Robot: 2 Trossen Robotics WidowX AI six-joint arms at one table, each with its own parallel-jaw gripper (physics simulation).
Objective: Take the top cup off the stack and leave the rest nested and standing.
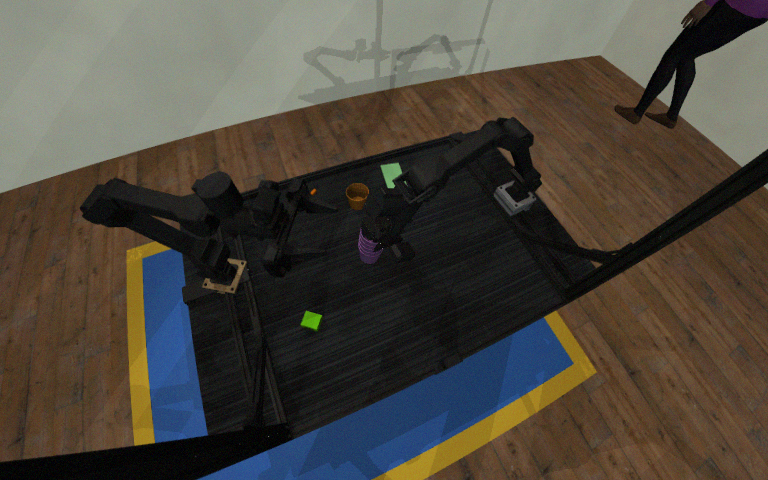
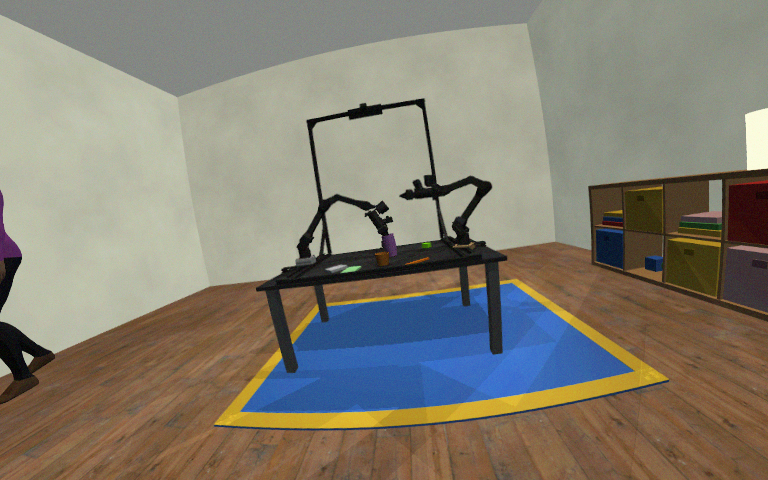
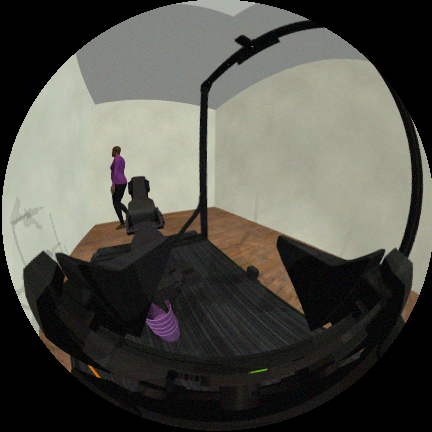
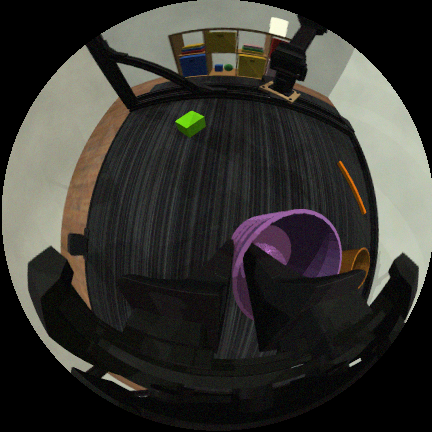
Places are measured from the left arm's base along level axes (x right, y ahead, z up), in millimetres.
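Pixels of known places: left gripper, fingertip midpoint: (image 1: pixel 332 230) (image 2: pixel 403 195) (image 3: pixel 224 241); right gripper, fingertip midpoint: (image 1: pixel 374 249) (image 3: pixel 172 315) (image 4: pixel 237 244); left arm's base at its link origin: (image 1: pixel 224 273) (image 2: pixel 463 244) (image 4: pixel 281 89); right arm's base at its link origin: (image 1: pixel 517 192) (image 2: pixel 305 257).
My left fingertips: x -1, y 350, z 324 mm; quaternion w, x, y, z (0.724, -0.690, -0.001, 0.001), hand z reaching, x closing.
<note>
Ahead of a thing's pixels: the offset from my left fingertips to its top centre.
A nested stack of purple cups (image 1: pixel 369 250) (image 2: pixel 389 244) (image 3: pixel 165 325) (image 4: pixel 316 237) is near the middle of the table, mouth up and slightly tilted. Several rims show down its side. My right gripper (image 1: pixel 380 227) (image 2: pixel 386 232) (image 4: pixel 237 244) is shut on the wall of the stack at its upper rim, one finger inside the mouth. I cannot tell how many cups are between the fingers, or whether the base touches the table. My left gripper (image 1: pixel 330 230) (image 2: pixel 403 195) (image 3: pixel 224 241) is open and empty, raised above the table and apart from the stack.
An orange-brown cup @[dx -330, dy -23, dz -292 mm] (image 1: pixel 357 195) (image 2: pixel 382 258) (image 4: pixel 348 262) stands near the stack. A green block @[dx +88, dy -70, dz -325 mm] (image 1: pixel 310 320) (image 2: pixel 425 245) (image 4: pixel 190 123), an orange stick @[dx -294, dy -204, dz -343 mm] (image 2: pixel 417 260) (image 4: pixel 352 187), a pale green pad @[dx -471, dy +86, dz -343 mm] (image 1: pixel 390 171) (image 2: pixel 351 269) and a whitish item @[dx -461, dy +208, dz -338 mm] (image 2: pixel 335 268) lie on the table.
</note>
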